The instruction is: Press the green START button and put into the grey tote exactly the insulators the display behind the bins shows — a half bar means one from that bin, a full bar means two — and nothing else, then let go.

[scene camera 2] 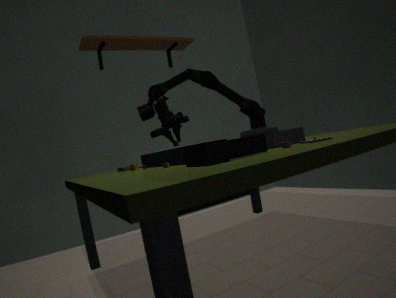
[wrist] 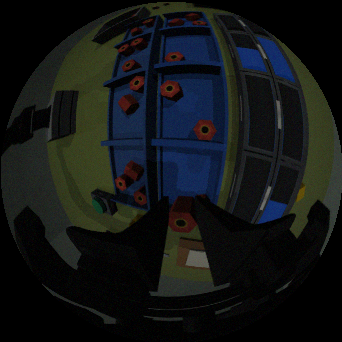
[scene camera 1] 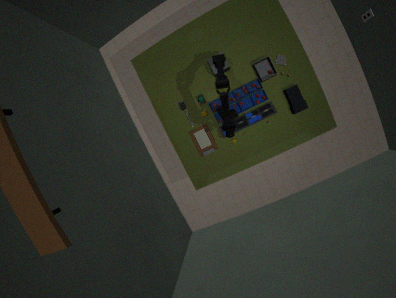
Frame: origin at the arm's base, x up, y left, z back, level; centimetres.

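Seen in the pictures: gripper, fingertip midpoint: (scene camera 2: 177, 143) (wrist: 181, 200) (scene camera 1: 223, 115); arm's base, origin of the base link: (scene camera 2: 259, 129) (wrist: 48, 116) (scene camera 1: 219, 62).
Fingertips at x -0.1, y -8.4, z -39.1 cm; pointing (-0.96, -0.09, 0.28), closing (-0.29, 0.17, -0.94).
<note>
Offsets run from my fingertips to a thing's top centre. "spot": to the spot under its first point.
My gripper (wrist: 181, 200) (scene camera 2: 175, 141) is shut on a red hexagonal insulator {dz -0.5, dx +1.5, dy -1.2 cm} (wrist: 182, 222) (scene camera 2: 176, 144), held above the blue bins (wrist: 189, 145) (scene camera 1: 245, 104). Another insulator (wrist: 201, 197) shows partly behind a fingertip. More red insulators {dz -0.3, dx -5.3, dy +6.0 cm} (wrist: 205, 130) {dz +4.7, dx -5.3, dy +10.4 cm} (wrist: 171, 89) {dz +11.1, dx -5.4, dy +8.2 cm} (wrist: 129, 104) lie in the bins. The grey tote {dz +25.3, dx -2.9, dy +40.4 cm} (scene camera 1: 262, 66) stands at the far end of the bins in scene camera 1, with one red insulator {dz +22.2, dx -5.4, dy +44.1 cm} (scene camera 1: 270, 72) visible in it. The green START button {dz +18.1, dx -4.2, dy -13.4 cm} (wrist: 98, 205) (scene camera 1: 201, 99) is beside the bins. The display (wrist: 260, 112) (scene camera 1: 254, 117) shows blue bars of different lengths; exact cells are partly hidden.
A brown-framed tray {dz -14.6, dx -6.5, dy -21.7 cm} (scene camera 1: 210, 145) with a white middle and yellow pieces {dz +6.3, dx -4.4, dy -14.4 cm} (scene camera 1: 204, 113) {dz -21.6, dx -5.6, dy +2.7 cm} (scene camera 1: 234, 140) lie near the bins' near end. A black box {dz -3.2, dx -2.7, dy +56.9 cm} (scene camera 1: 295, 99) stands beyond the display. A flat grey piece {dz +29.3, dx -7.7, dy +55.5 cm} (scene camera 1: 281, 60) lies beside the tote. A long thin tool {spot: dz +8.2, dx -7.9, dy -27.9 cm} (scene camera 1: 188, 116) lies near the button.
</note>
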